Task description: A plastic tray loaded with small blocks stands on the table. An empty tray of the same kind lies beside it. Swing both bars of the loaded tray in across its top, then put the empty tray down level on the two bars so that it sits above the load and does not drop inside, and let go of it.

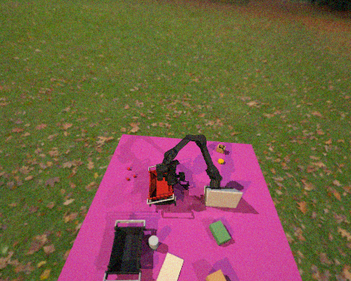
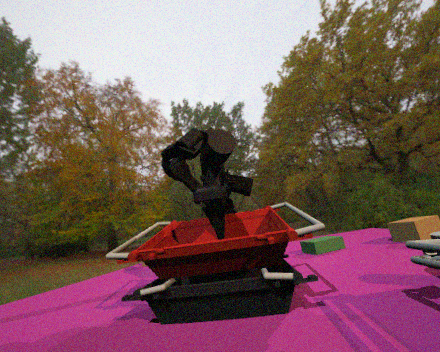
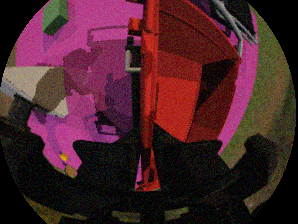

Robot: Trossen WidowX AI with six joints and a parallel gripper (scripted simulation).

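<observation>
The red tray lies 70 mm ahead of my gripper tip and 10 mm above it. Round my gripper tip: slab (500 mm to the left, 110 mm below, 20 mm ahead); green block (310 mm to the left, 300 mm behind, 90 mm below); brown box (590 mm to the left, 220 mm behind, 80 mm below).
</observation>
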